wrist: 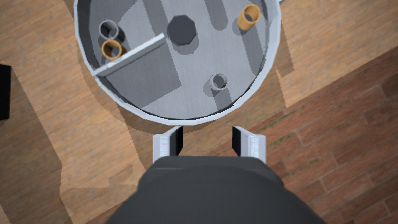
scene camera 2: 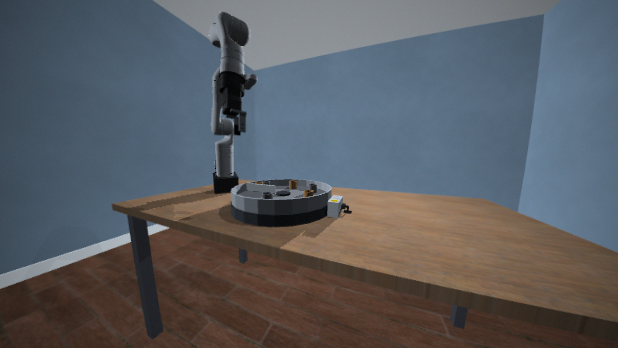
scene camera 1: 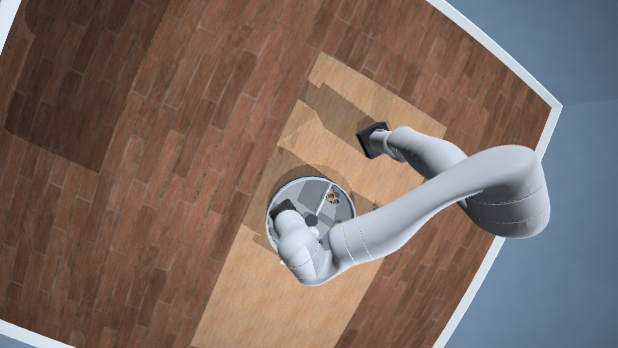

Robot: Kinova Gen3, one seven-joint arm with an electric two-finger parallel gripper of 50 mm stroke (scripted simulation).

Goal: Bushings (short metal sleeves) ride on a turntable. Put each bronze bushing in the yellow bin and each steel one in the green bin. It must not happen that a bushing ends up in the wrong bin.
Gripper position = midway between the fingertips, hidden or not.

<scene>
I see my gripper point(scene camera 2: 239, 133) and a turntable point(scene camera 1: 305, 195).
My gripper is seen too in the wrist view point(wrist: 207, 137). The turntable is seen too in the wrist view point(wrist: 172, 80).
</scene>
